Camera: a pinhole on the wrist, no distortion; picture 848 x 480 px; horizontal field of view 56.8 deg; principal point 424.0 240.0 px. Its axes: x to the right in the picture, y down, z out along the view. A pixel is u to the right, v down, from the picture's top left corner.
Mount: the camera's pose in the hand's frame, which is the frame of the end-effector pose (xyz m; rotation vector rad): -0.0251 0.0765 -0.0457 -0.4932 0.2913 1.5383
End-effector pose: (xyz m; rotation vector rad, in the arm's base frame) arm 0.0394 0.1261 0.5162 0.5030 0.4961 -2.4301
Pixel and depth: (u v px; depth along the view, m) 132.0 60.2 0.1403
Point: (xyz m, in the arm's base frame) 0.0851 0.0098 0.5894
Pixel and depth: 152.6 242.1 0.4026
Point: 0.1031 -0.1146 0.8378
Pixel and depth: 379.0 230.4 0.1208
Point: 0.1334 0.0200 0.5587
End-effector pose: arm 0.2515 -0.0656 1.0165 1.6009 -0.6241 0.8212
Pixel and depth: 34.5 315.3 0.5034
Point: 0.1774 -0.5859 0.9214
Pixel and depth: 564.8 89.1 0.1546
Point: 0.1205 -0.1763 1.1056
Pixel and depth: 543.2 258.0 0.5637
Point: -0.0693 -0.5424 1.1555
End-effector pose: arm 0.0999 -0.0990 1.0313 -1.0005 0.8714 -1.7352
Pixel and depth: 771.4 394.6 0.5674
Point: 0.6352 -0.1339 0.6203
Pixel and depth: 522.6 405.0 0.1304
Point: 0.2225 -0.0917 0.9051
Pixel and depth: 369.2 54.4 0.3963
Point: 0.4752 -0.2358 0.9571
